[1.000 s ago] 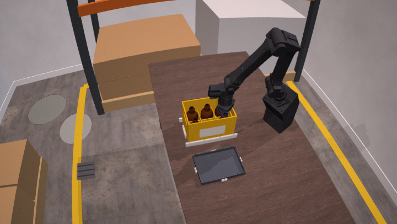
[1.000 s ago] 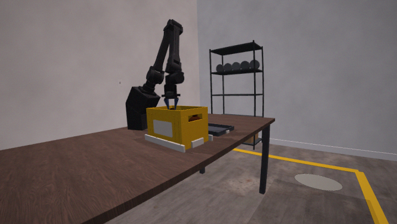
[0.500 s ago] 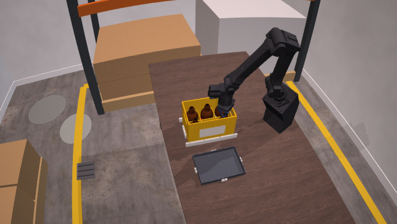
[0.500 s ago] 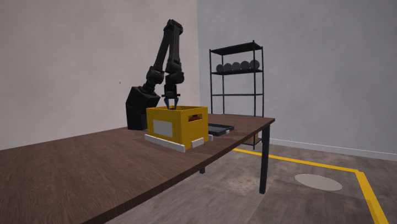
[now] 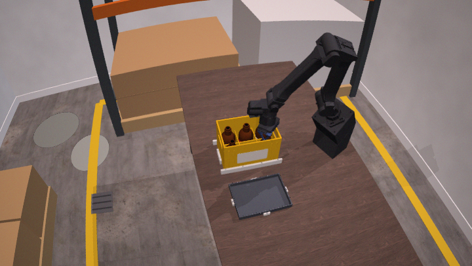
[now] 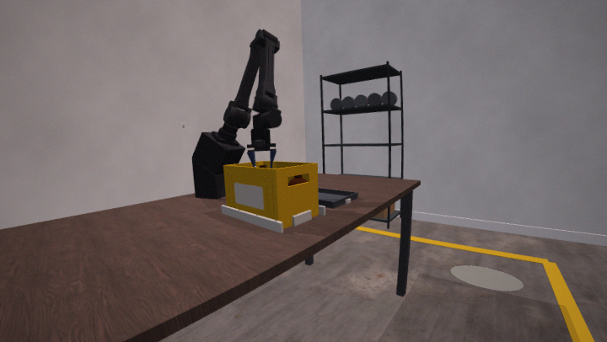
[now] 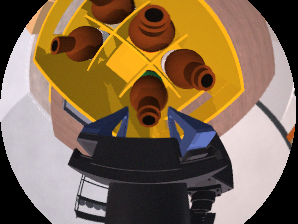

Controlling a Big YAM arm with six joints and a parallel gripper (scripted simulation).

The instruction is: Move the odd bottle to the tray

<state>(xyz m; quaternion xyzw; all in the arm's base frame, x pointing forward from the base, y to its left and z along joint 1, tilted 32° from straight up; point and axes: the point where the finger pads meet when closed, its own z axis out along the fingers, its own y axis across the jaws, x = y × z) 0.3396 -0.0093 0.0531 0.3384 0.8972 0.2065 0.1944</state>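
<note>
The glass bottle lies 170 mm ahead of my hand, 60 mm below it and 30 mm to the left of it. Also, from my hand: dark tray: 240 mm to the left, 140 mm below, 60 mm ahead; then yellow crate: 90 mm ahead, 70 mm below, 30 mm to the right.
</note>
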